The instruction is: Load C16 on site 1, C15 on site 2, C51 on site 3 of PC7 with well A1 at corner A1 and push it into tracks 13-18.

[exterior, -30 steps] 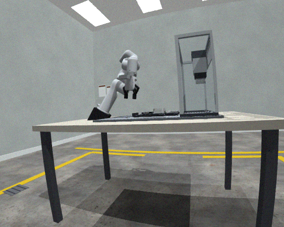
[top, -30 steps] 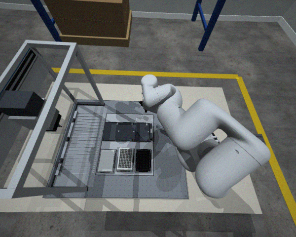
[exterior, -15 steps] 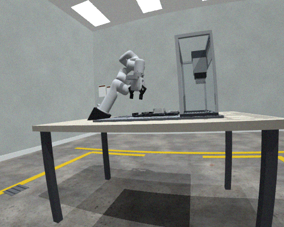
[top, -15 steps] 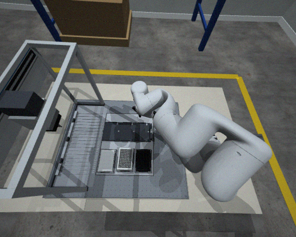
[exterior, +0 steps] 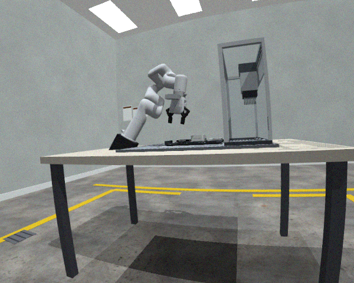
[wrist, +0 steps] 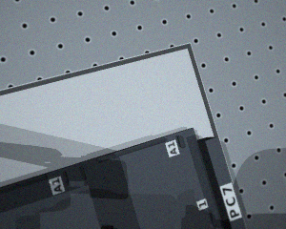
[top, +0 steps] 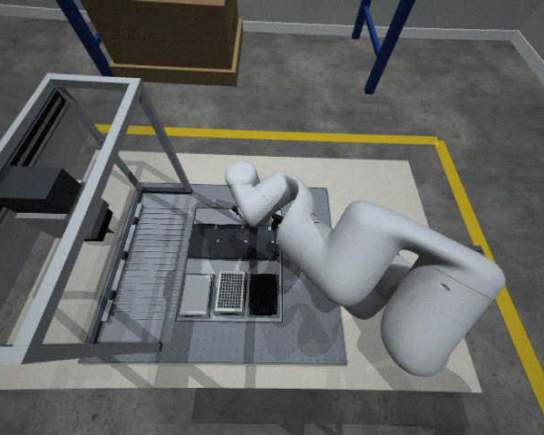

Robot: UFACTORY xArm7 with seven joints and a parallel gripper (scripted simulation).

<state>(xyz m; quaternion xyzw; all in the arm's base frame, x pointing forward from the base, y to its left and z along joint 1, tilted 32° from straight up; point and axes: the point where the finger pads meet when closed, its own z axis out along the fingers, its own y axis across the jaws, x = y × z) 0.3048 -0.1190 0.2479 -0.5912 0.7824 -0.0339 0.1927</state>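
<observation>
My gripper is now 80 mm short of the white 384-well plate C16, 210 mm to the right of it and 110 mm above it. From my hand the other things lie so: dark carrier PC7 (100 mm ahead, 20 mm to the left, 130 mm below); black 96-well plate C15 (30 mm behind, 200 mm to the left, 120 mm below); small white corner mark (40 mm ahead, 140 mm to the left, 130 mm below).
</observation>
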